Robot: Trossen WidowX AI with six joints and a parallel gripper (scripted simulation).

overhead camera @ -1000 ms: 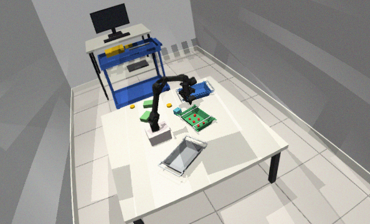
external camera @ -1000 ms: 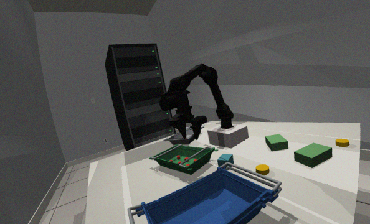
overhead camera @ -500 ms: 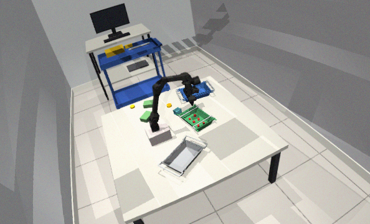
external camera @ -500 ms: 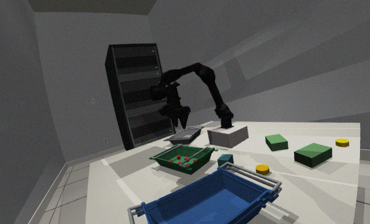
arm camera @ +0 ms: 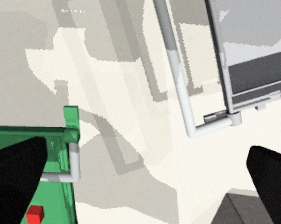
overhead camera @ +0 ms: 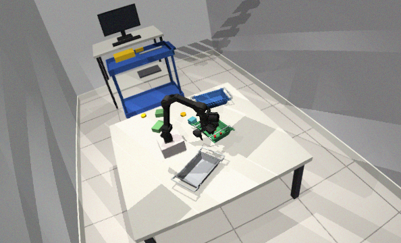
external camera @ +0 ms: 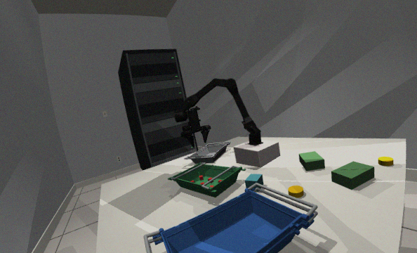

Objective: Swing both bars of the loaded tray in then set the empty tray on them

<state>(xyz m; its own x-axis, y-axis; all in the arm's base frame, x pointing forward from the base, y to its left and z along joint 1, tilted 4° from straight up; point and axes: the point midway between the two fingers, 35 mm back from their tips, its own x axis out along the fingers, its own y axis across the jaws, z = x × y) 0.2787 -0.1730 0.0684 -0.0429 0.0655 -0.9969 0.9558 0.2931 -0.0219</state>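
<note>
My gripper tip is now 17 cm to the left of the grey tray, 13 cm past it and 10 cm above it. The rest, counted from my gripper tip: teal cube (41 cm to the left, 13 cm below, 3 cm behind).
</note>
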